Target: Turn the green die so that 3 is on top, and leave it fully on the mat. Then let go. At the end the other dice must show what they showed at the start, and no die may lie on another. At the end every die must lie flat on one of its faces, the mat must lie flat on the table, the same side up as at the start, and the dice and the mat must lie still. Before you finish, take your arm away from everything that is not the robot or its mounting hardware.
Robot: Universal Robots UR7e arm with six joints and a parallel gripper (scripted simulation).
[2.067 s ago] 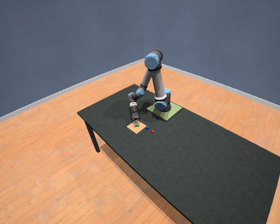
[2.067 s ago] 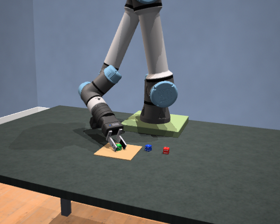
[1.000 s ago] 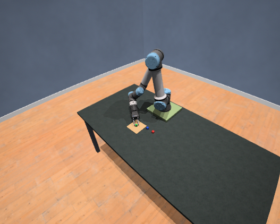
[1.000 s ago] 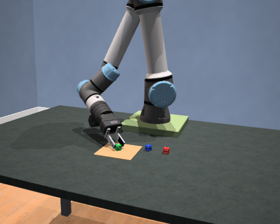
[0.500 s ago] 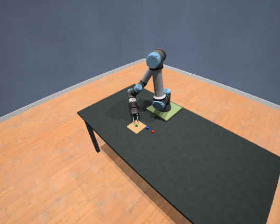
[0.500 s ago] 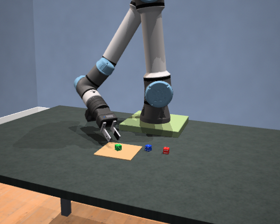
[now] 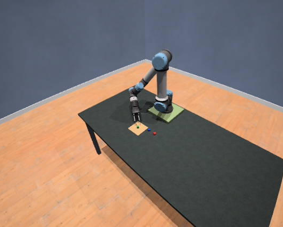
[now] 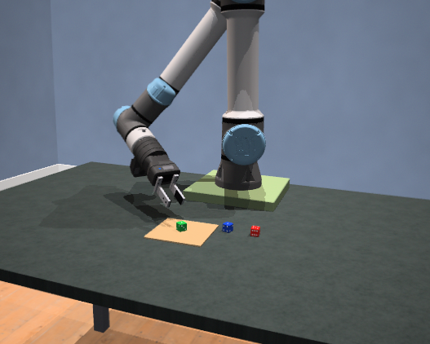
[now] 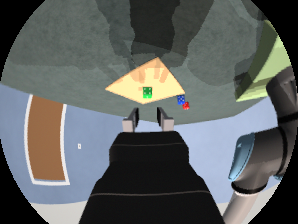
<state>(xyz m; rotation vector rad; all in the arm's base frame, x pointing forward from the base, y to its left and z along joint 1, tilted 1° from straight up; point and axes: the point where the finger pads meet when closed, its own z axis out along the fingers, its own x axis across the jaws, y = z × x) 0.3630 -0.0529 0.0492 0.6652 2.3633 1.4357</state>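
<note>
The green die is 6 cm below my hand, 4 cm to the left of it and 2 cm ahead of it. Also, from my hand: red die: 21 cm to the left, 6 cm below, 3 cm behind; then tan mat: 7 cm below, 4 cm to the left, 2 cm ahead; then blue die: 14 cm to the left, 6 cm below, 3 cm behind.
</note>
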